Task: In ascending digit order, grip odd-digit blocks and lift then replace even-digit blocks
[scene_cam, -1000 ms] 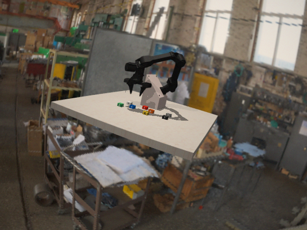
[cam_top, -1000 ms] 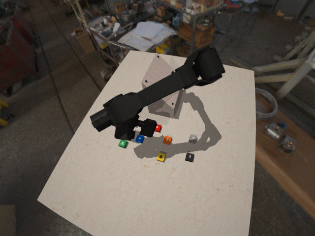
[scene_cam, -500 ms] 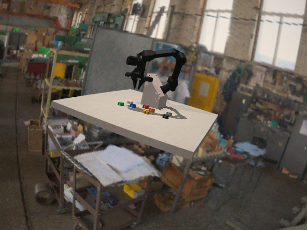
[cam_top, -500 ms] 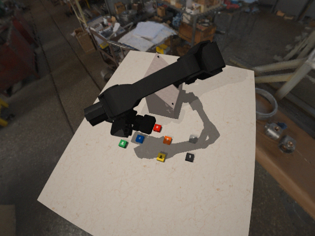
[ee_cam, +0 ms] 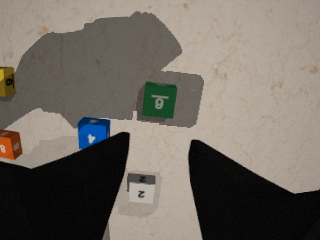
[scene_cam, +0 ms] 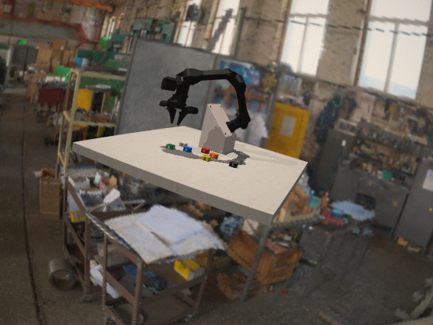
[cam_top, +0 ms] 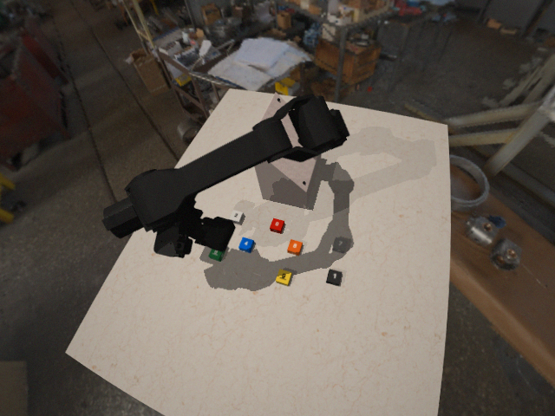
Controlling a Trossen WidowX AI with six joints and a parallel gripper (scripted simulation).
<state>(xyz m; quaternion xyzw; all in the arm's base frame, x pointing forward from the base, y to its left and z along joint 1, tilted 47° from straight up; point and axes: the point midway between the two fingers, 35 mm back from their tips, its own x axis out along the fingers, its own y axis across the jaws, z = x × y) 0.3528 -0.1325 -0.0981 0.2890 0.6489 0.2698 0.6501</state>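
The green block lies 11 cm below my gripper tip. From my gripper tip the other things lie so: white block 12 cm behind, 11 cm below, 1 cm to the left; then red block 13 cm to the left, 13 cm behind, 11 cm below; then blue block 11 cm below, 7 cm to the left, 5 cm behind.
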